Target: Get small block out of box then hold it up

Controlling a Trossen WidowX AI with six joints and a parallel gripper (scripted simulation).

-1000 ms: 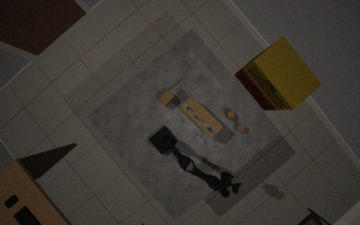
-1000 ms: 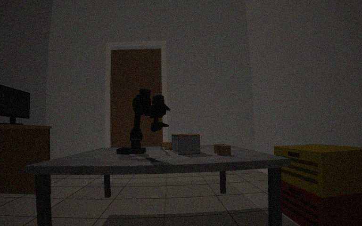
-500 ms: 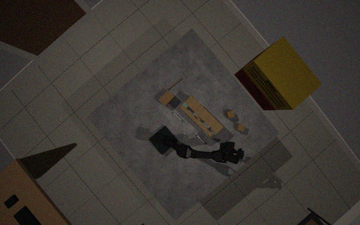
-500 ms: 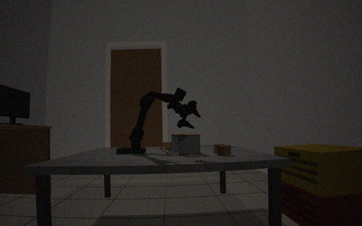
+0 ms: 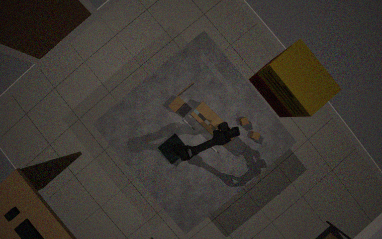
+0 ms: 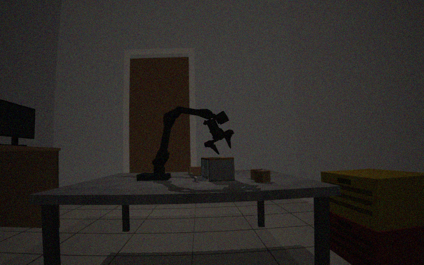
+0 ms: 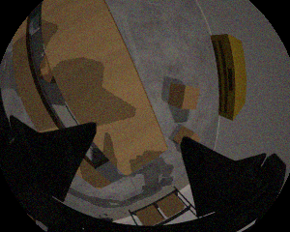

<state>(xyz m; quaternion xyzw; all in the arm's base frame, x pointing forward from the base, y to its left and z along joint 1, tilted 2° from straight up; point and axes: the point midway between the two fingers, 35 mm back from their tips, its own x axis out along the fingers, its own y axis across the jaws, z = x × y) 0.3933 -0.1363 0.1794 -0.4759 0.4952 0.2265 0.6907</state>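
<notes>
Right now the clear-fronted box is 10 cm to the left of my gripper tip, 10 cm below it and 9 cm behind it. Round my gripper tip: larger tan block 43 cm to the left, 17 cm behind, 14 cm below; then small tan block 11 cm to the left, 8 cm below, 7 cm behind.
</notes>
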